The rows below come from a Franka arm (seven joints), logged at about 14 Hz.
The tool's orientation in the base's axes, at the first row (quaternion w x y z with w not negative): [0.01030 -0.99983 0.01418 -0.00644]
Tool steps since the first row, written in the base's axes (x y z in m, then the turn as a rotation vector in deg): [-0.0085 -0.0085 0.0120 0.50 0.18 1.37]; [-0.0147 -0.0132 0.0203 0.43 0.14 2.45]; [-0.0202 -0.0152 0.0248 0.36 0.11 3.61]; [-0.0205 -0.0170 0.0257 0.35 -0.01 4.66]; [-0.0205 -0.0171 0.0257 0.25 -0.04 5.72]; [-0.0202 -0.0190 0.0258 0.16 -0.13 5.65]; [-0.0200 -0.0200 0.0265 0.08 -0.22 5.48]
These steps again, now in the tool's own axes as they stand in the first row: [-0.0081 0.0085 -0.0123 0.51 -0.22 -1.36]; [-0.0141 0.0132 -0.0208 0.46 -0.20 -2.44]; [-0.0194 0.0152 -0.0254 0.40 -0.20 -3.60]; [-0.0197 0.0170 -0.0263 0.41 -0.10 -4.65]; [-0.0197 0.0171 -0.0263 0.32 -0.09 -5.72]; [-0.0193 0.0190 -0.0264 0.23 0.01 -5.65]; [-0.0191 0.0200 -0.0272 0.16 0.10 -5.48]
